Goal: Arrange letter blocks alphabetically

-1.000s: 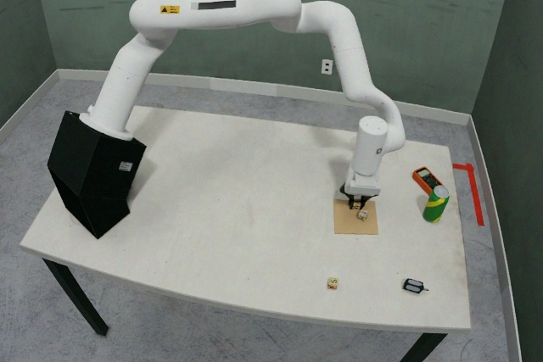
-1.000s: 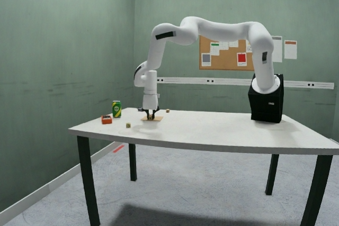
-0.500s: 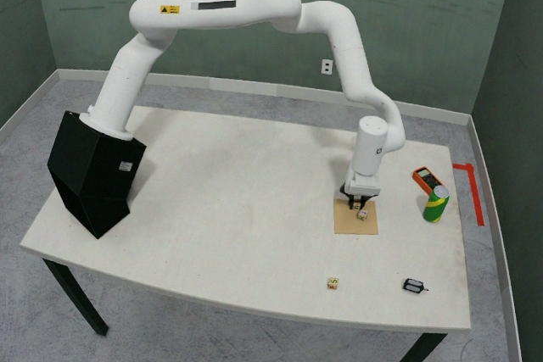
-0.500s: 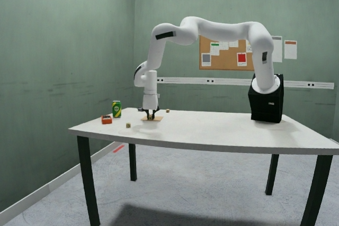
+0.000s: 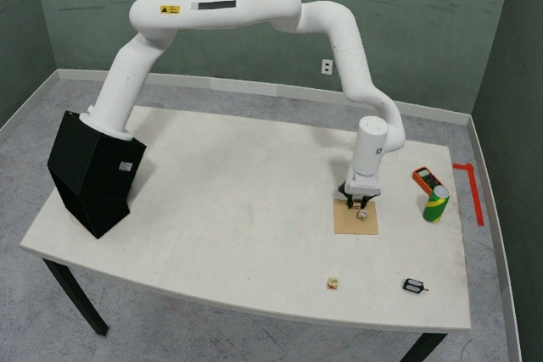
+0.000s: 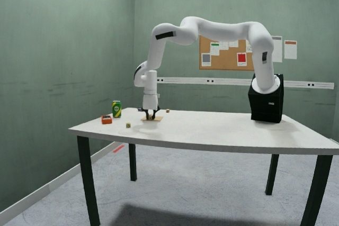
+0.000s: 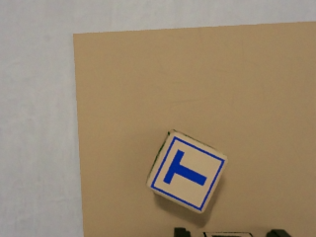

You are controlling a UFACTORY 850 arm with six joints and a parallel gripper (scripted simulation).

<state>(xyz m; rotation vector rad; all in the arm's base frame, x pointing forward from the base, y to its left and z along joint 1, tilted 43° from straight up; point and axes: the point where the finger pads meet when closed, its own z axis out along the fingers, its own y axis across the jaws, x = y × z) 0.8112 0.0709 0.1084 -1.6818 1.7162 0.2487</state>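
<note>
The tan mat is 4 cm to the right of my hand and 2 cm below it. From my hand the other things lie so: yellow can (27 cm ahead, 4 cm above, 1 cm to the left); then orange multimeter (26 cm ahead, 16 cm to the left, 1 cm below); then small black object (28 cm to the right, 22 cm ahead, 1 cm below).
</note>
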